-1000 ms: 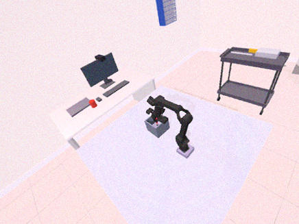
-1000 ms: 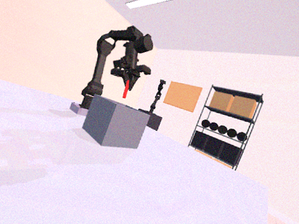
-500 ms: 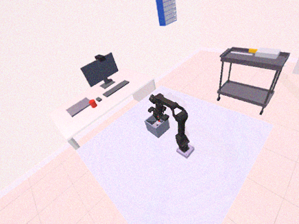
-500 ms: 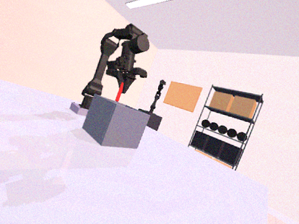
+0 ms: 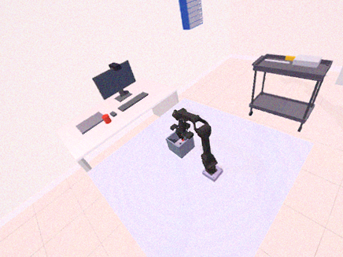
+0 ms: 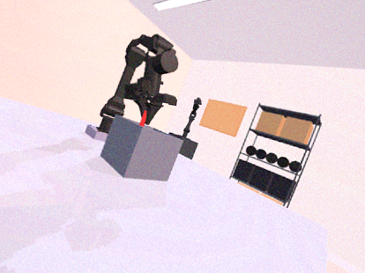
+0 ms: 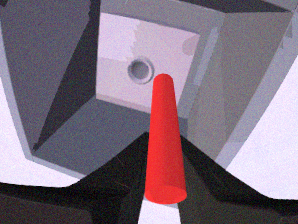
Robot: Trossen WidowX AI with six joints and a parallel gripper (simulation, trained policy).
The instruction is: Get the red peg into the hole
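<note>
The red peg is 2 cm to the right of my gripper tip. Round my gripper tip: pale plate 4 cm ahead, 10 cm below.
</note>
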